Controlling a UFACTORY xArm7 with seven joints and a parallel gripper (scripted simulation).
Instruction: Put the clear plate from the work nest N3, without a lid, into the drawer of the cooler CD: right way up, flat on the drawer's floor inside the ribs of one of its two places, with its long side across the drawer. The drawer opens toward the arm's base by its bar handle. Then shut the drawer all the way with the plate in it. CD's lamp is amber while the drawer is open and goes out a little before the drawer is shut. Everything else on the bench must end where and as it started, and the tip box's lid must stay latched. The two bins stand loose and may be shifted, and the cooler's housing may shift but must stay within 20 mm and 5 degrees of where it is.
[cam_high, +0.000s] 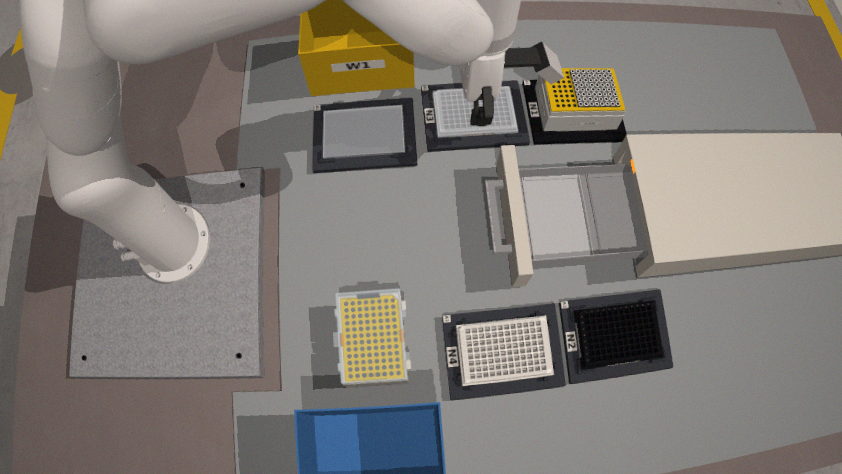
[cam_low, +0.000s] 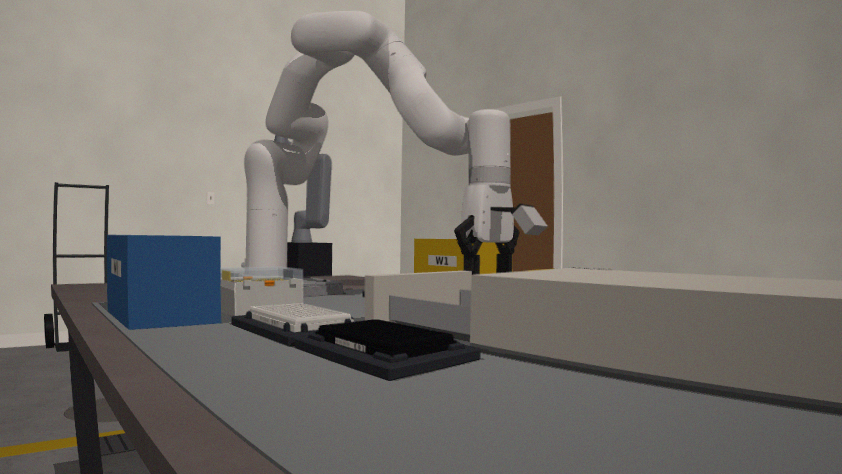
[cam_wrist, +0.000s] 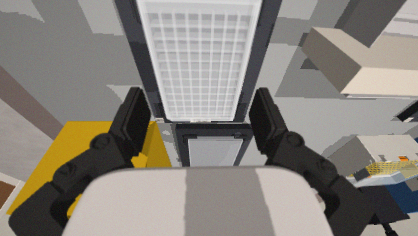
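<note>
The clear plate is 50 mm below my hand. From my hand the other things lie so: yellow bin (160 mm to the left, 160 mm behind, 30 mm below); then yellow rack (160 mm ahead, 30 mm to the right, 10 mm below); then flat clear lid (180 mm behind, 50 mm below, 10 mm to the left).
</note>
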